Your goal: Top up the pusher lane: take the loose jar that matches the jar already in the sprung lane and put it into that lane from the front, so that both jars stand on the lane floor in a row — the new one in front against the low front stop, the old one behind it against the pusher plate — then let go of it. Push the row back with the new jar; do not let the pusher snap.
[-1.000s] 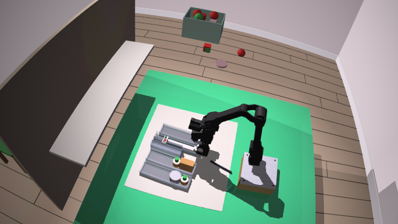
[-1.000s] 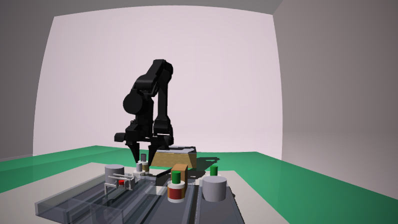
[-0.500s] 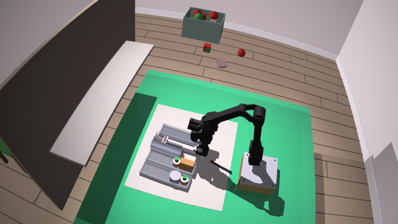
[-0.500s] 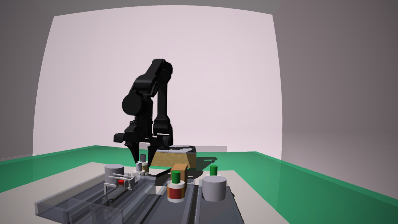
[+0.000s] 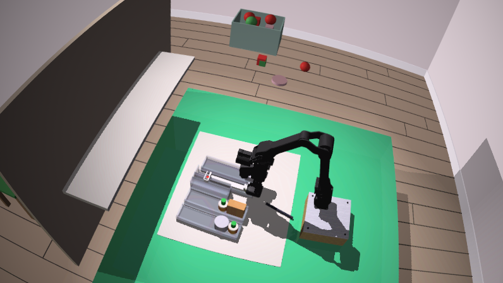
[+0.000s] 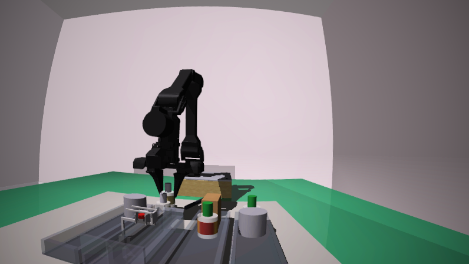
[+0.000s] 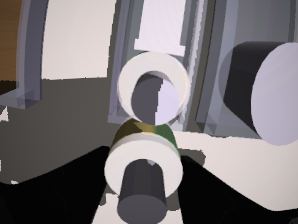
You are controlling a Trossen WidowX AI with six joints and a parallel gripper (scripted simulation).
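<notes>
The brown box is 7 cm ahead of my gripper tip, 12 cm to the left of it and 1 cm below it. From my gripper tip the other things lie so: red mark: 22 cm ahead, 2 cm above; then black stick: 12 cm behind, 7 cm to the left, 4 cm below.
</notes>
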